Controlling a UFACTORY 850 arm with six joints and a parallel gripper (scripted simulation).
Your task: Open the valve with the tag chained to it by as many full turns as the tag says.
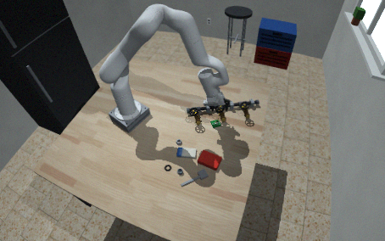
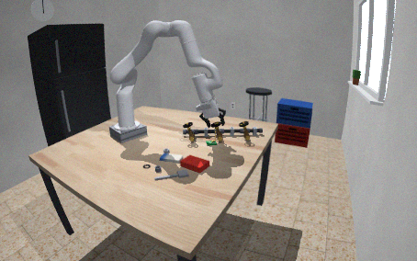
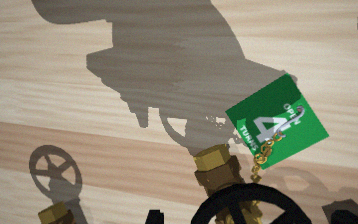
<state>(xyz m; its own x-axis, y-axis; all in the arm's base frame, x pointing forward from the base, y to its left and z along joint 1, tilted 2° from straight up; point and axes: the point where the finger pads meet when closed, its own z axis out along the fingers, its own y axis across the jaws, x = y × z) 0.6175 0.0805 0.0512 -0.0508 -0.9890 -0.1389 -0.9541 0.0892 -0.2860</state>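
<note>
The green tag is 20 mm behind my hand, 50 mm to the right of it and 100 mm below it. The rest, counted from my hand: grey scraper 60 mm behind, 440 mm to the right, 100 mm below; then red box 10 mm behind, 330 mm to the right, 90 mm below; then white block 150 mm behind, 300 mm to the right, 100 mm below.
</note>
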